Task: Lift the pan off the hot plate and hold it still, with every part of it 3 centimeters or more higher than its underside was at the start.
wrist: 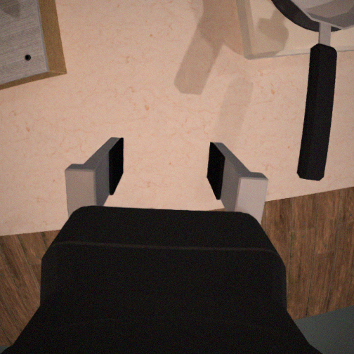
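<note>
The pan is at the top right, cut off by the view's edge, with a grey inside. Its black handle points down the view toward the table's edge. The pan sits over the pale hot plate, of which one corner and part of the front side show. The hot plate's black burner shows as a dark curve beside the pan. My gripper is open, with nothing between its fingers, to the left of the handle and apart from it.
A grey board or block with brown sides and a small dark hole is at the top left. The pale speckled table top ends at an edge below the handle, with brown wooden floor beyond. Shadows fall on the table left of the hot plate.
</note>
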